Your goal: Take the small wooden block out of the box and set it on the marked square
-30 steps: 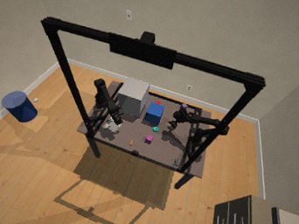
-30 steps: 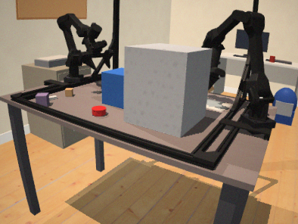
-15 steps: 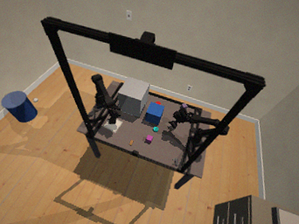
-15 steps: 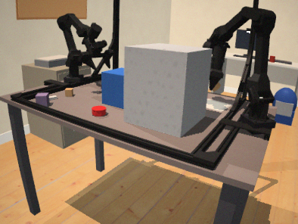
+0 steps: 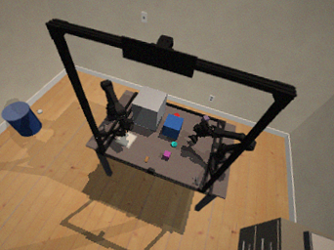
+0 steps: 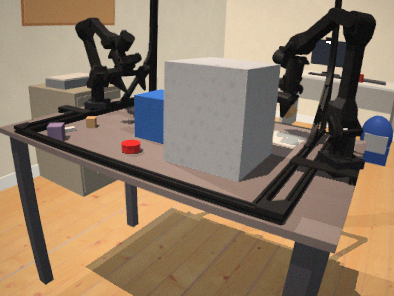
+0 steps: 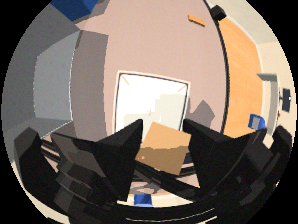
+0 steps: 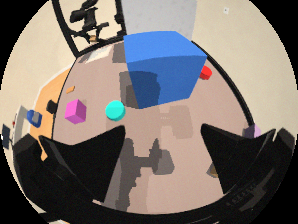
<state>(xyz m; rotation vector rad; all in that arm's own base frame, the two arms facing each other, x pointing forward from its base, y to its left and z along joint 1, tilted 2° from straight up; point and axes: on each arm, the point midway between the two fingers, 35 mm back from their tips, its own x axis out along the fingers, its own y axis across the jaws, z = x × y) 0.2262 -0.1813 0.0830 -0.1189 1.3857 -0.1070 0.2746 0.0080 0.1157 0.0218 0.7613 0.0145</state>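
Right now the marked square is 120 mm below my left hand. From my left hand the other things lie so: cyan disc: 120 mm ahead, 400 mm to the right, 110 mm below; red disc: 430 mm ahead, 310 mm to the right, 100 mm below; magenta cube: 10 mm behind, 390 mm to the right, 90 mm below.
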